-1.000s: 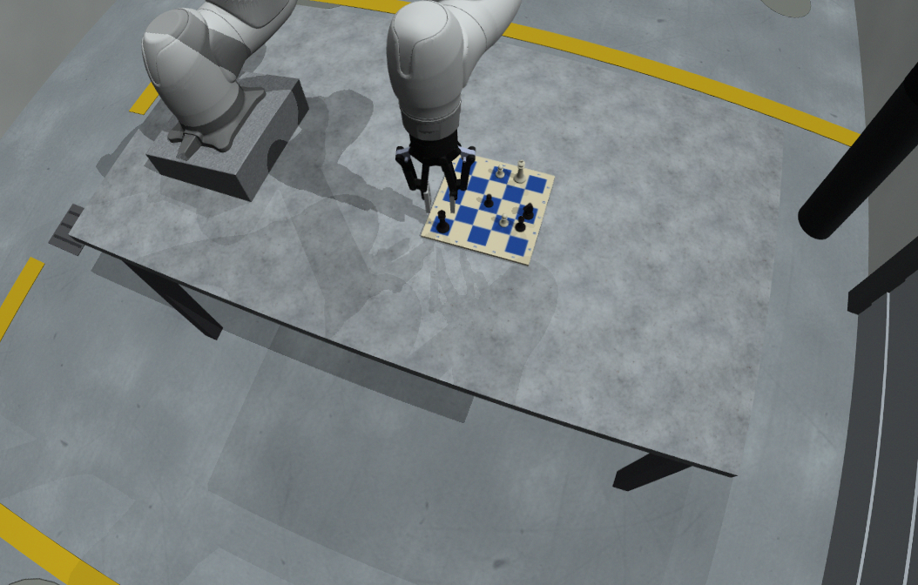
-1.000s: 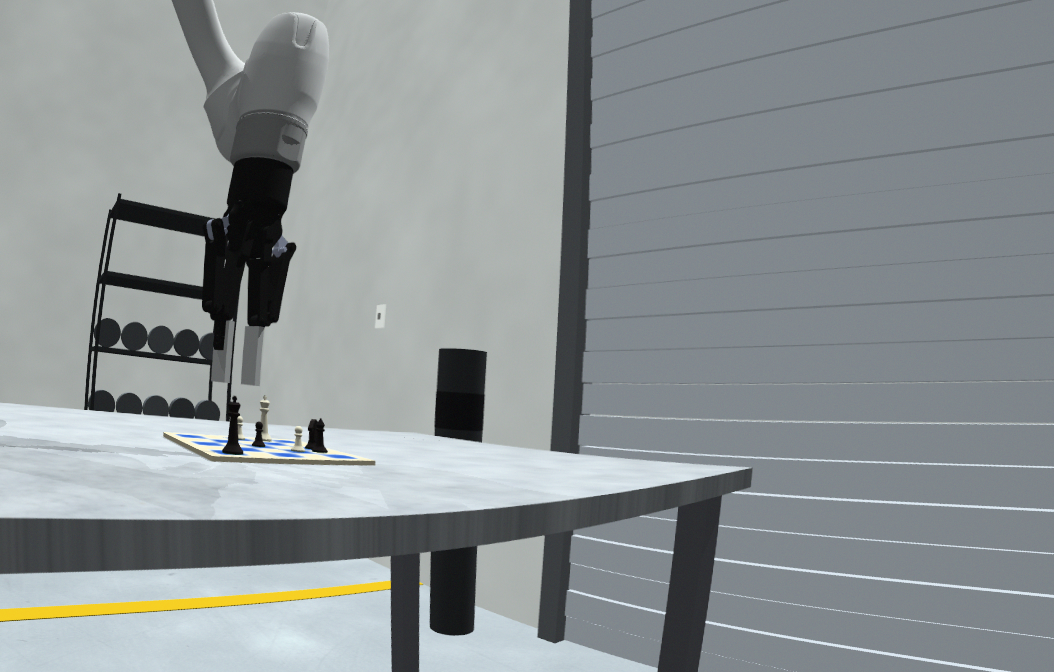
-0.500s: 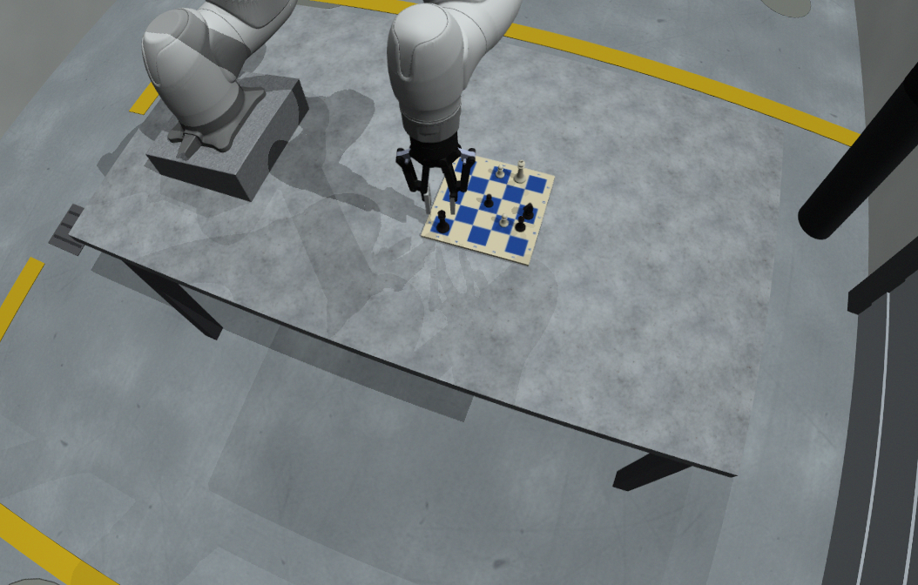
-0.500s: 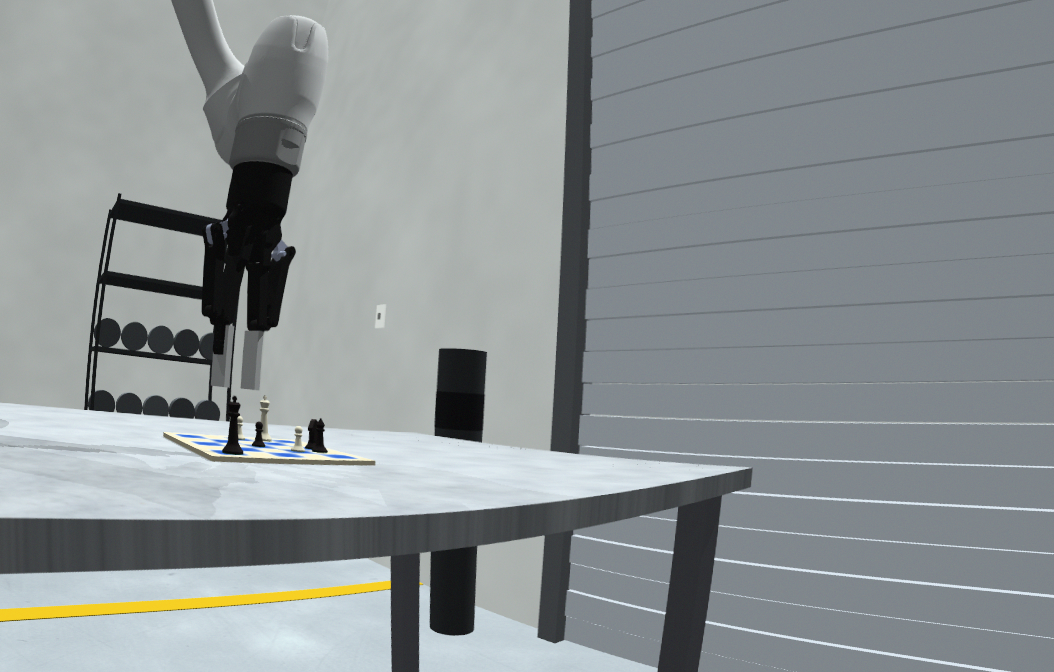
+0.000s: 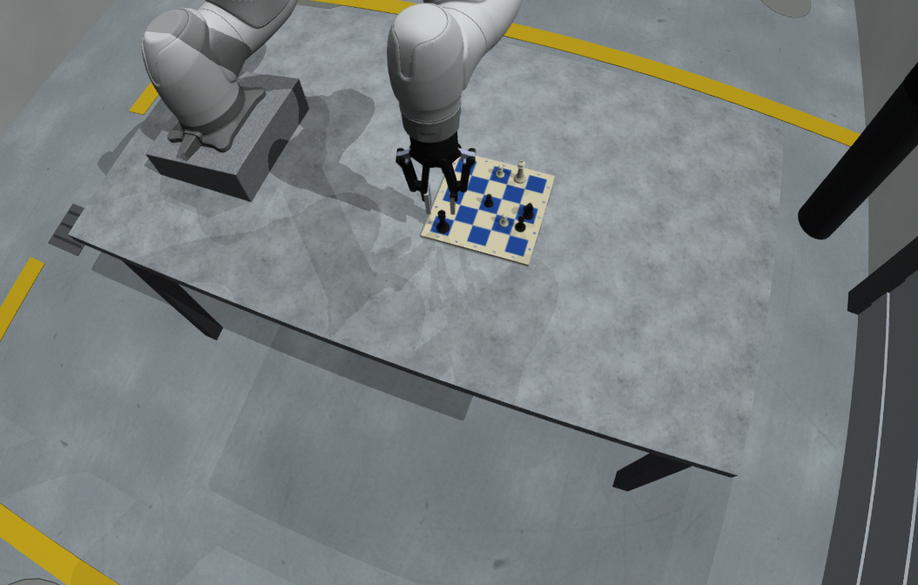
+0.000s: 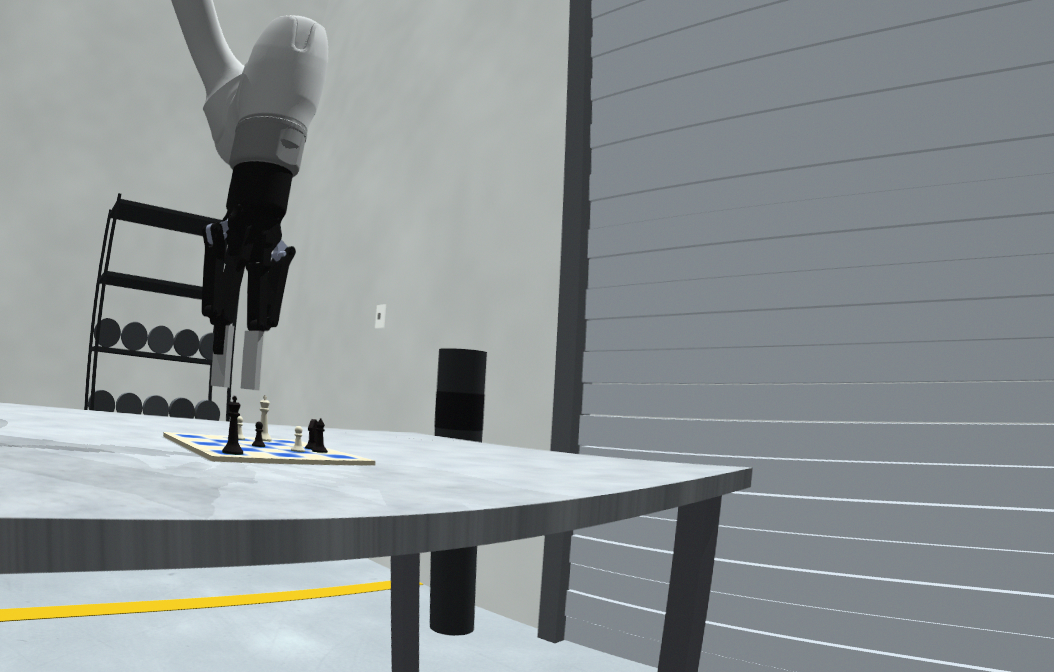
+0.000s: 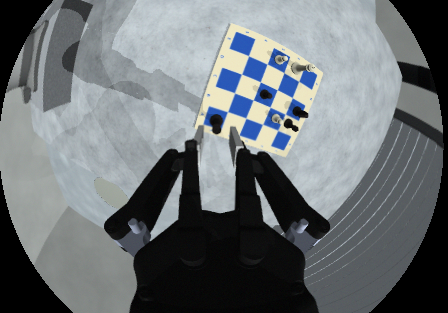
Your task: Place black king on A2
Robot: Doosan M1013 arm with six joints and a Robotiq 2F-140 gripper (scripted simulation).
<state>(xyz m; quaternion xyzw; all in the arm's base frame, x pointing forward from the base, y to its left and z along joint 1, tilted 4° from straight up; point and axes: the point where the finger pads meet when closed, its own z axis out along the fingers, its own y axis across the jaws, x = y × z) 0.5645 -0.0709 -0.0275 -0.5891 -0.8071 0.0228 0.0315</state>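
Now: hand 7 cm above the black king. From my hand the other things lie so: chessboard 7 cm ahead, 8 cm to the left, 11 cm below; black pawn 7 cm ahead, 8 cm to the left, 9 cm below.
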